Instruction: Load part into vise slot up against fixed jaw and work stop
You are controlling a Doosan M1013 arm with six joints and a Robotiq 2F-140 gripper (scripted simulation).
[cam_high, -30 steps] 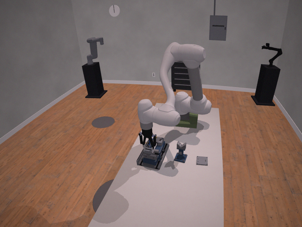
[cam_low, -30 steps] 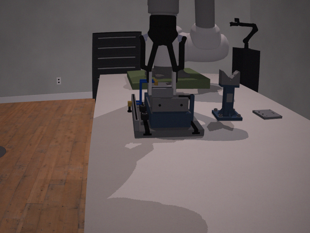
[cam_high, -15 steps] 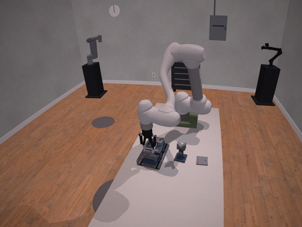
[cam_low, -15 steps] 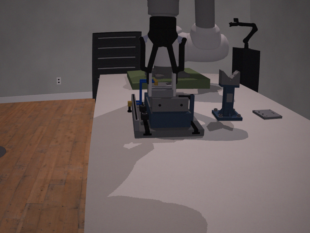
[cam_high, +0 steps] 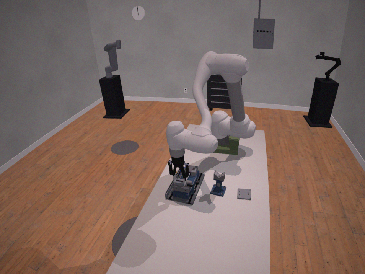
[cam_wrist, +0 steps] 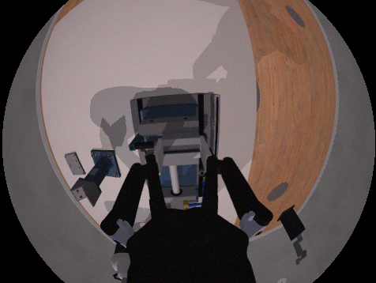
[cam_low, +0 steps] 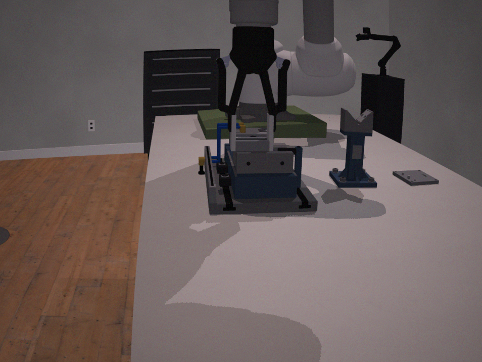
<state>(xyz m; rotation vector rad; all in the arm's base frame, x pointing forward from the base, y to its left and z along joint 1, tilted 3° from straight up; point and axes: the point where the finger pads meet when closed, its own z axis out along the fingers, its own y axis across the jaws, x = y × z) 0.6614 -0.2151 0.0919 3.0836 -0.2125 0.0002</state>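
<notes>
Right now the grey part is 20 mm below my hand. Round my hand: vise (70 mm behind, 30 mm to the left, 80 mm below).
</notes>
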